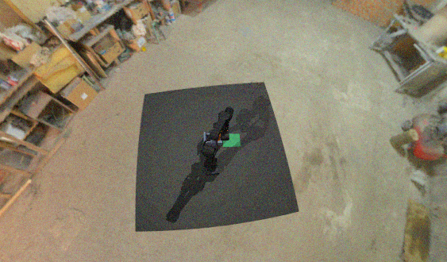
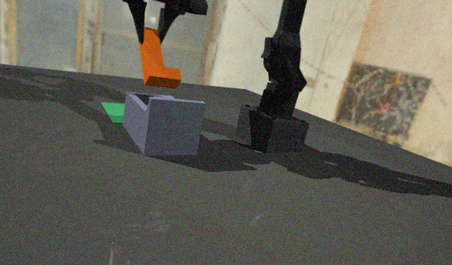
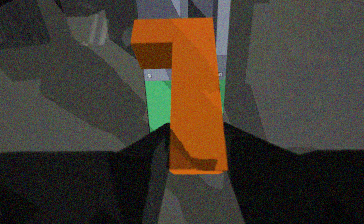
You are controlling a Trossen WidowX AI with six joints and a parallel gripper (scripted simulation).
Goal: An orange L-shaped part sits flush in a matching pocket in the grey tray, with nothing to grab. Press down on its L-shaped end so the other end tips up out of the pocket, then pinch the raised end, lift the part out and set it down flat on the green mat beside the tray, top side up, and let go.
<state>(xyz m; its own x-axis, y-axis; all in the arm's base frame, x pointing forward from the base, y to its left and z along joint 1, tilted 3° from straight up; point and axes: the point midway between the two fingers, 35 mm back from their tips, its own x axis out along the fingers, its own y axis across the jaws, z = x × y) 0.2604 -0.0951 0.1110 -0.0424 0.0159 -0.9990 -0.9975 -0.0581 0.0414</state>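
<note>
Now: the green mat 70 mm to the right of my gripper tip and 170 mm below it. From my gripper tip the other things lie so: orange L-shaped part (20 mm behind, 30 mm to the left, 30 mm below).
</note>
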